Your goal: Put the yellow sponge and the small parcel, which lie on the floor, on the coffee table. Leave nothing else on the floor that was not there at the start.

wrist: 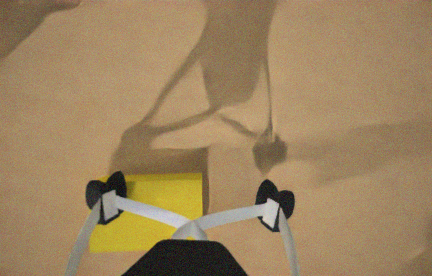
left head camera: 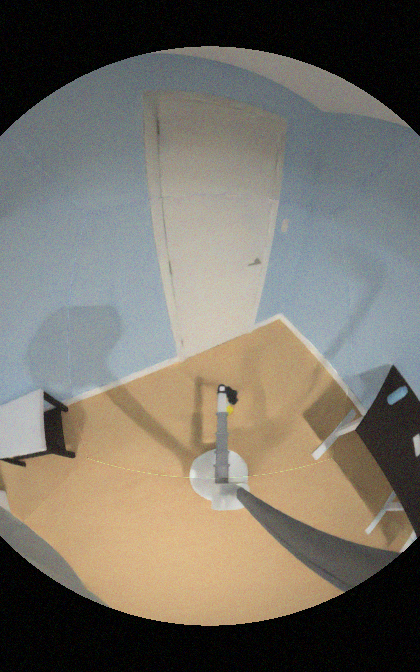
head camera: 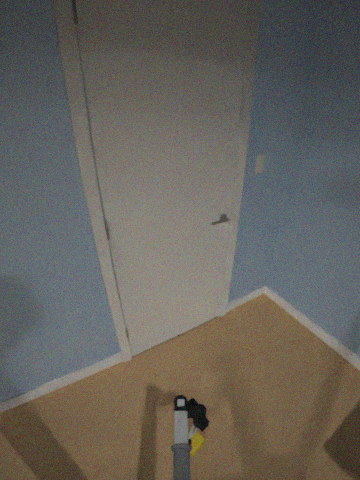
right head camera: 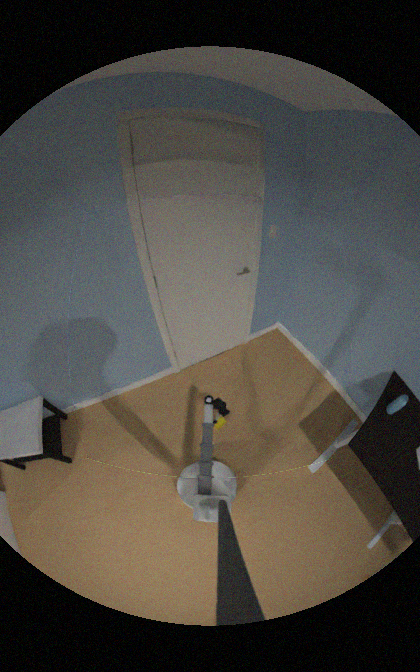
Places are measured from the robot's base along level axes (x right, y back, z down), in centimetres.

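Where they show: gripper, fingertip midpoint: [wrist: 194,191] [head camera: 197,433].
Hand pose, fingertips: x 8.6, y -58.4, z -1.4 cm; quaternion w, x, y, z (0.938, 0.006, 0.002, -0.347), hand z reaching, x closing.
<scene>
After its pixels a point has its place.
The yellow sponge [head camera: 197,443] @[y -53.4, x 8.5, z -1.9 cm] [left head camera: 230,409] [right head camera: 220,423] [wrist: 170,190] @[y -57.0, x 6.9, z -1.8 cm] lies flat on the floor. In the wrist view it is at the lower left, behind the left fingertip and partly hidden by the finger linkage. My gripper [wrist: 194,191] @[y -58.4, x 8.6, z -1.4 cm] is open, above the floor, with nothing held. The left fingertip overlaps the sponge's left part in the wrist view; the right fingertip shows over bare floor to the sponge's right. The small parcel cannot be made out on the floor. A white-topped table [left head camera: 20,425] [right head camera: 20,430] with black legs stands at the far left.
A dark-topped table [left head camera: 385,430] [right head camera: 382,450] with white legs stands at the right, with a light blue object [left head camera: 398,395] [right head camera: 397,404] on it. I cannot tell which table is the coffee table. A closed door [head camera: 165,200] @[y -123.7, x -6.6, z -108.2 cm] and blue walls stand ahead.
</scene>
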